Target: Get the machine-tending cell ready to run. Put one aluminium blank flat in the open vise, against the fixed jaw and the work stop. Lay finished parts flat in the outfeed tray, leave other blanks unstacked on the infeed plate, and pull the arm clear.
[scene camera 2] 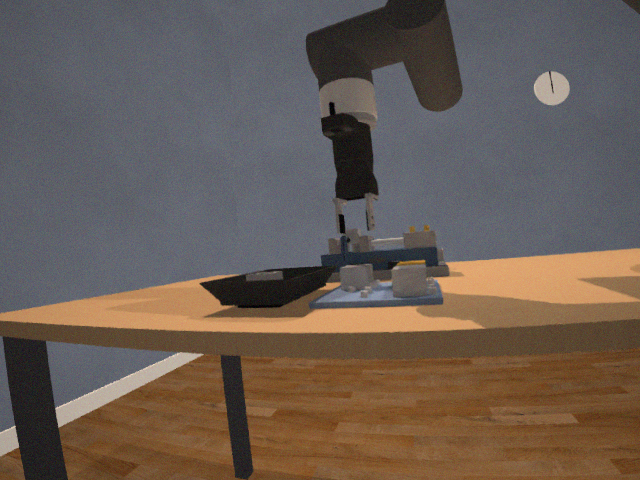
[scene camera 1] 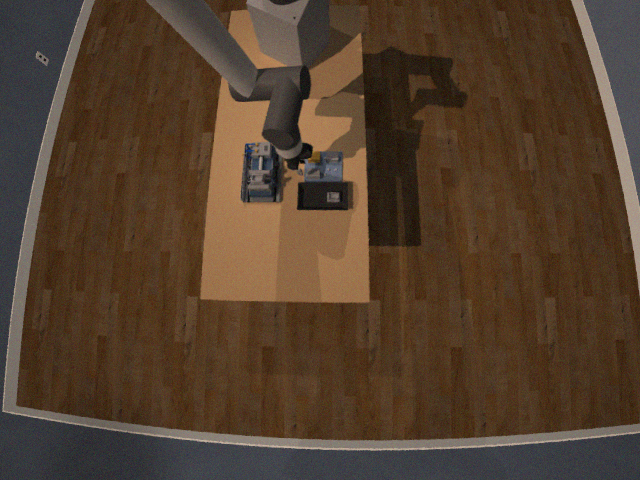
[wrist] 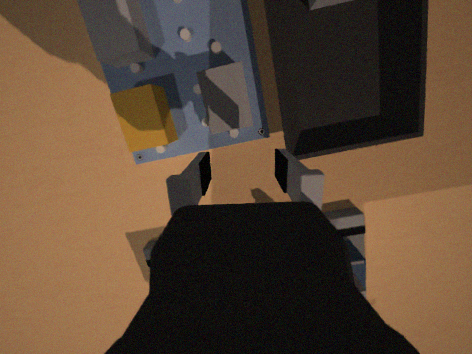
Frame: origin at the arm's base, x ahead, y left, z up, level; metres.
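Where they show: gripper, between the fingertips: (scene camera 2: 356, 232) (scene camera 1: 301, 168) (wrist: 242, 164).
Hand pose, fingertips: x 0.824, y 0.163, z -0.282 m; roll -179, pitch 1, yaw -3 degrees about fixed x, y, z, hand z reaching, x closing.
Note:
Things, the pixels of their top centre, and the offset from my fingertips. Level surfaces: height alone.
- blue infeed plate, centre of its top: (wrist: 178, 67) (scene camera 2: 382, 289) (scene camera 1: 323, 166) dy +0.092, dx -0.062, dz -0.093 m
- yellow block, centre of its top: (wrist: 139, 119) (scene camera 2: 411, 262) (scene camera 1: 314, 155) dy +0.042, dx -0.101, dz -0.057 m
- grey part, centre of its top: (scene camera 2: 264, 273) (scene camera 1: 333, 195) dy +0.161, dx +0.098, dz -0.054 m
- vise, centre of its top: (scene camera 2: 378, 233) (scene camera 1: 258, 166) dy -0.208, dx +0.007, dz -0.002 m
- wooden table, height of its surface: dz -0.101 m
The open gripper (scene camera 2: 355, 229) (wrist: 243, 171) hangs empty above the table, between the vise and the infeed plate; its pads are apart. The blue infeed plate (scene camera 1: 330, 177) (scene camera 2: 377, 304) (wrist: 227, 25) bears two separate grey blanks, one (scene camera 1: 313, 171) (scene camera 2: 356, 276) (wrist: 230, 97) near the tray side and another (scene camera 2: 409, 281) (wrist: 115, 35) farther along. A yellow block (scene camera 1: 314, 156) (scene camera 2: 412, 262) (wrist: 145, 117) sits at the plate's corner. The black outfeed tray (scene camera 1: 312, 196) (scene camera 2: 258, 297) (wrist: 425, 75) holds a grey part (scene camera 1: 333, 196) (scene camera 2: 264, 275) (wrist: 332, 4). The vise (scene camera 1: 261, 191) (scene camera 2: 387, 257) is largely hidden in the wrist view; I cannot tell what its jaws hold.
Small pale pegs (wrist: 216, 47) stand up from the plate around the blanks. The tray lies close beside the plate with a narrow gap. The vise's grey base edge shows at lower right in the wrist view. The wooden table (scene camera 1: 237, 248) (scene camera 2: 144, 310) carries everything.

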